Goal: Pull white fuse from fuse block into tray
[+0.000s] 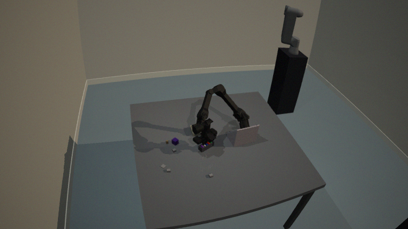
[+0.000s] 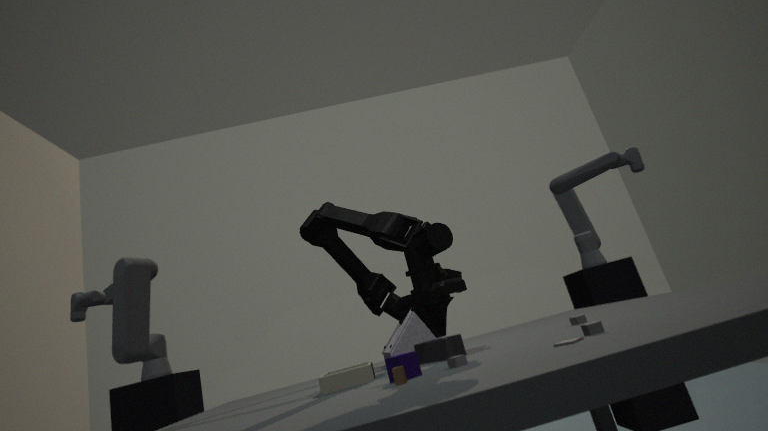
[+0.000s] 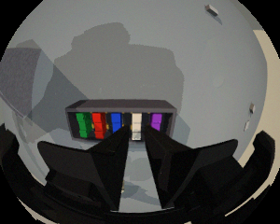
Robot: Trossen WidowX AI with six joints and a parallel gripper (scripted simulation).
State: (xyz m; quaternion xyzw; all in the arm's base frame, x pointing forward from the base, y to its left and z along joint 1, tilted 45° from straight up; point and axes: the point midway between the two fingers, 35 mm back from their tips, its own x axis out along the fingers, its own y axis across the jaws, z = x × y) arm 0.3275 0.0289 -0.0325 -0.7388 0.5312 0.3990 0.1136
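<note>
Right now the white fuse is 20 mm below my gripper tip. Round my gripper tip: blue fuse 20 mm behind, 10 mm to the right, 20 mm below; then red fuse 40 mm behind, 20 mm to the right, 20 mm below; then purple fuse 20 mm ahead, 10 mm to the left, 20 mm below.
</note>
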